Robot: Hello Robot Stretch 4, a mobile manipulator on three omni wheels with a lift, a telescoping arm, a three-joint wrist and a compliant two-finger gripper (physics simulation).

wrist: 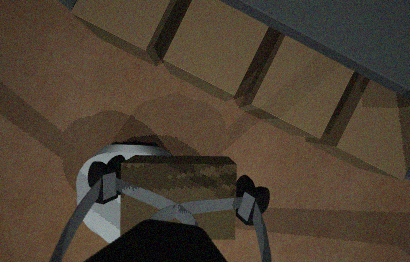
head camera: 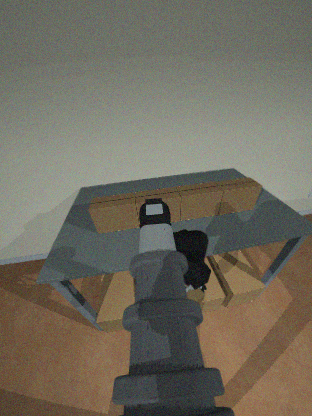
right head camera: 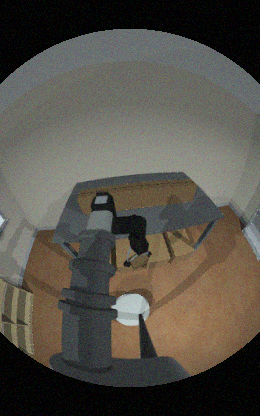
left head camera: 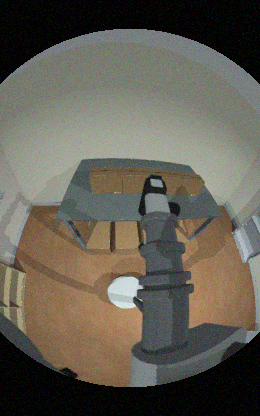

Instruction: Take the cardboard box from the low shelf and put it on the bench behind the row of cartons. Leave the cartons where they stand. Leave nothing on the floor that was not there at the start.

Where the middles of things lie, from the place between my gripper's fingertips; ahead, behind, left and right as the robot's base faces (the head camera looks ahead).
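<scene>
Small brown cardboard box [wrist: 181, 179]: 2 cm above my hand.
</scene>
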